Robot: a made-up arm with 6 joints.
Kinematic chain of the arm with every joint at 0, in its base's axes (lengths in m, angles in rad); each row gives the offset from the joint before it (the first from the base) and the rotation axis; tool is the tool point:
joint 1: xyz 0 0 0.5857 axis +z
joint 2: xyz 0 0 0 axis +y
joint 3: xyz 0 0 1.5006 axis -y
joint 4: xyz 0 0 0 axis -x
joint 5: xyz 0.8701 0 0 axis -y
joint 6: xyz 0 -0.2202 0 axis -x
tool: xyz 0 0 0
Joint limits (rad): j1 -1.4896..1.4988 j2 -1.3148..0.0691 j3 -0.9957..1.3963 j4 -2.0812..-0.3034 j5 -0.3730..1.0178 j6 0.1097..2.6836
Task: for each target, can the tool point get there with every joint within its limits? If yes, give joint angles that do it. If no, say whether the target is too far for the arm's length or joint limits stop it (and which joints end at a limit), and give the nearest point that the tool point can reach.
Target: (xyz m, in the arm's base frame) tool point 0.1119 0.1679 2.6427
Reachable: yes | joints 0.7199 -0.3028 0.7097 -1.8115 0.0801 1.5325
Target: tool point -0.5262 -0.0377 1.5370
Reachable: yes | joints -0.2035 -1.1126 -0.5922 -0.8622 0.8240 1.4692
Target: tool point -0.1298 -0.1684 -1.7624
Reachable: no: joint limits stop it (at a limit: joint 2, joint 3) | nearest point -0.3397 -0.4407 1.0295 | short by 2.813 m
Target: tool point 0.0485 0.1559 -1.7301
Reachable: no: joint limits stop it (at a limit: joint 1, joint 2, joint 3) | nearest point -0.0406 0.5550 1.0296 | short by 2.790 m
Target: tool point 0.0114 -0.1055 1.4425
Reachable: yes | joints -0.8612 -0.4571 -0.7969 -1.2944 0.2795 1.0625
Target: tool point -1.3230 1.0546 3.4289
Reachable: no: too far | nearest point -0.9458 0.7540 2.6184 | short by 0.943 m
